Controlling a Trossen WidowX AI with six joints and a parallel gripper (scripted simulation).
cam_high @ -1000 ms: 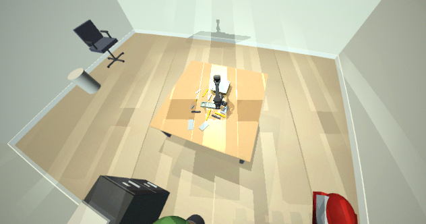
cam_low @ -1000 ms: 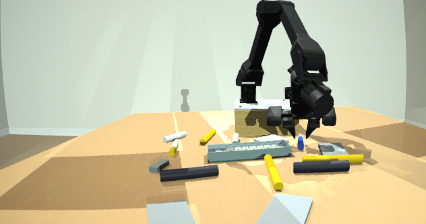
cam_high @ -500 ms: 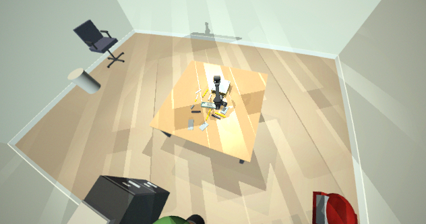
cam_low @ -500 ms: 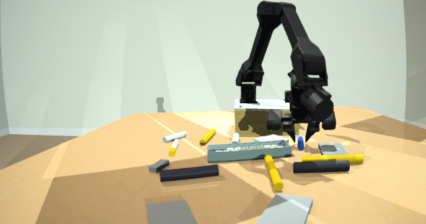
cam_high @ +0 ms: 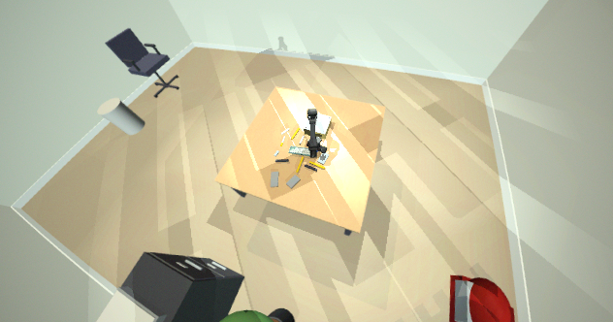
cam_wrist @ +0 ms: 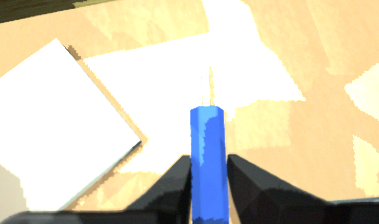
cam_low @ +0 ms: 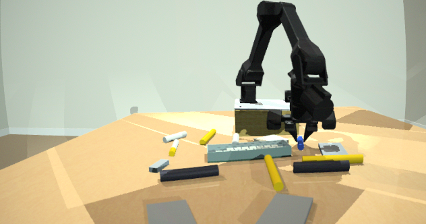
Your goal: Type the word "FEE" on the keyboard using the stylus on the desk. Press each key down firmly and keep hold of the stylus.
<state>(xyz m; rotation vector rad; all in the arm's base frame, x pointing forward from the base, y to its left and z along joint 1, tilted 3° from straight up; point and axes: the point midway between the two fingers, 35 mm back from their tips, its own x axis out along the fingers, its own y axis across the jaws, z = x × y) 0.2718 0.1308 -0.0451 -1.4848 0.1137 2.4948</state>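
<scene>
The F key is 100 mm ahead of my gripper tip, 170 mm to the right of it and 10 mm above it. Also, from my gripper tip: white pad: 40 mm behind, 80 mm to the right; blue stylus: 10 mm behind; E key: 90 mm ahead, 90 mm to the right, 10 mm above.
</scene>
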